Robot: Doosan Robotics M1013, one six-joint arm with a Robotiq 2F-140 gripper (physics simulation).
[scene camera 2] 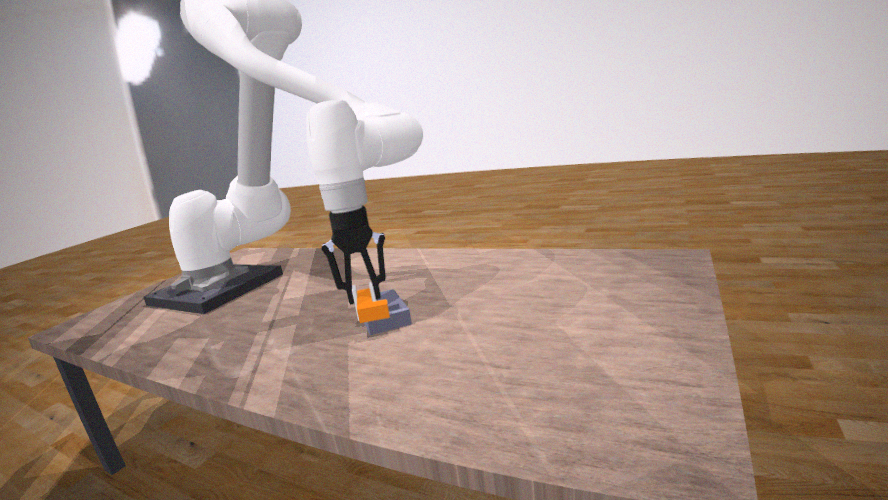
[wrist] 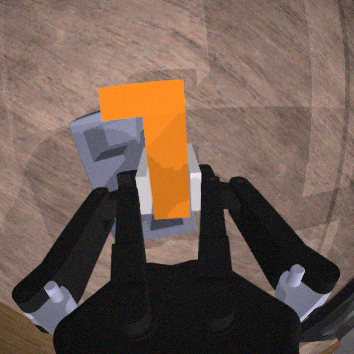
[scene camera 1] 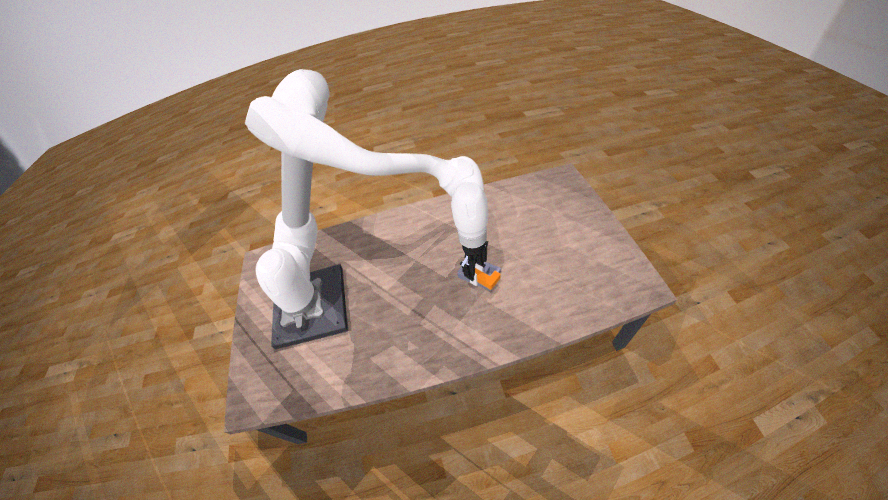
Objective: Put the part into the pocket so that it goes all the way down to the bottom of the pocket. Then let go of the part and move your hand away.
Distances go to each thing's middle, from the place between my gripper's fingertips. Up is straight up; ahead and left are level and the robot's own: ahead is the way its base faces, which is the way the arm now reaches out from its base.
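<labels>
Orange L-shaped block [scene camera 2: 367,310]: from my hand, 4 cm above, 2 cm ahead, 2 cm to the right. Grey pocket block [scene camera 2: 399,313]: my hand 3 cm to the right of it, 2 cm short of it.
</labels>
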